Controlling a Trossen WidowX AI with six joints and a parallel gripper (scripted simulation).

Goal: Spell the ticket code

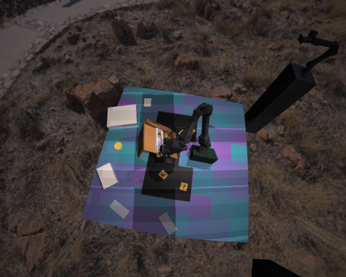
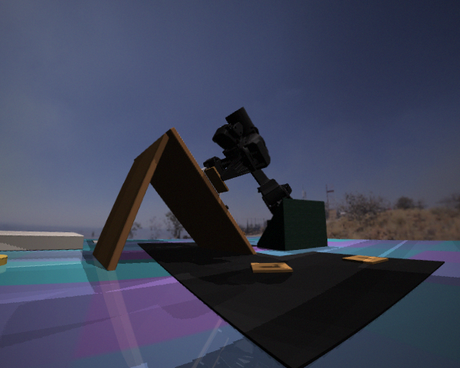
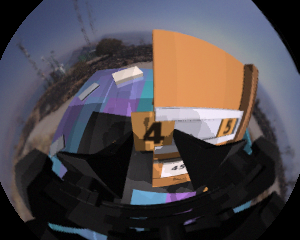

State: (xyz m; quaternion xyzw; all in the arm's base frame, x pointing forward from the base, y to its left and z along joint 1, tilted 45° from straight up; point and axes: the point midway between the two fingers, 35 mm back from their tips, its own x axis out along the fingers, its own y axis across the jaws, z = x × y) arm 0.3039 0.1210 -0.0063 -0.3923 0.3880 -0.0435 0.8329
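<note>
Now: gripper tip 8 cm to the left of the white ticket, 8 cm above it and 5 cm past it. From my gripper tip the other things lie so: letter tile (right at my gripper tip); black mat (17 cm below, 12 cm behind, 9 cm to the right); yellow disc (38 cm ahead, 16 cm below, 4 cm to the right).
</note>
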